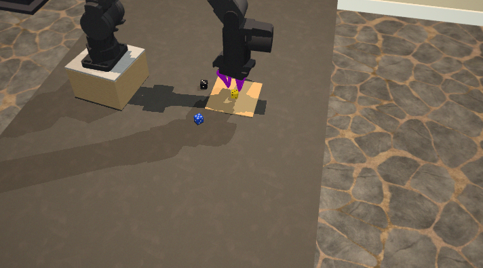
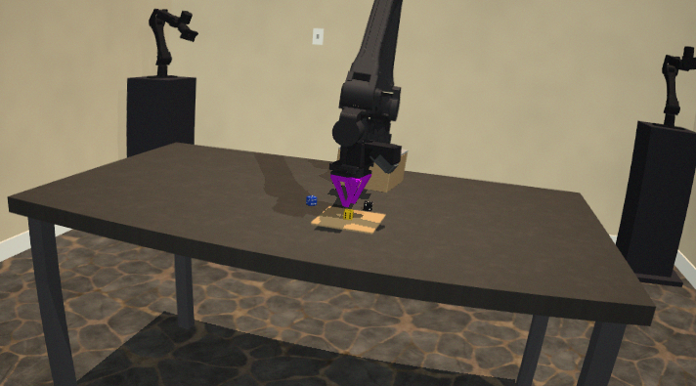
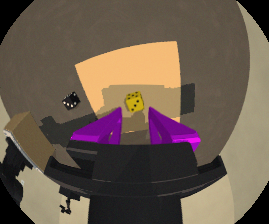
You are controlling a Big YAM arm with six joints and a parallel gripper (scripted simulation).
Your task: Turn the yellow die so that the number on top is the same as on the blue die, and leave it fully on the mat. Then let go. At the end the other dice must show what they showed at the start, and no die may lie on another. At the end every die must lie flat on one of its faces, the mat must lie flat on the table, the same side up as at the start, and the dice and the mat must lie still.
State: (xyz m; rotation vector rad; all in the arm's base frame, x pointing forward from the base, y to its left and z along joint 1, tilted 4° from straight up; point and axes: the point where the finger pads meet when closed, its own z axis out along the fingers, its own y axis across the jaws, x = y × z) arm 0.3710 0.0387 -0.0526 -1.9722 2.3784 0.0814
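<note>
Now: the yellow die 30 mm below my hand. From my hand the other things lie so: orange mat 40 mm below; then blue die 70 mm behind, 110 mm to the right, 30 mm below; then black die 100 mm behind, 20 mm to the left, 30 mm below.
</note>
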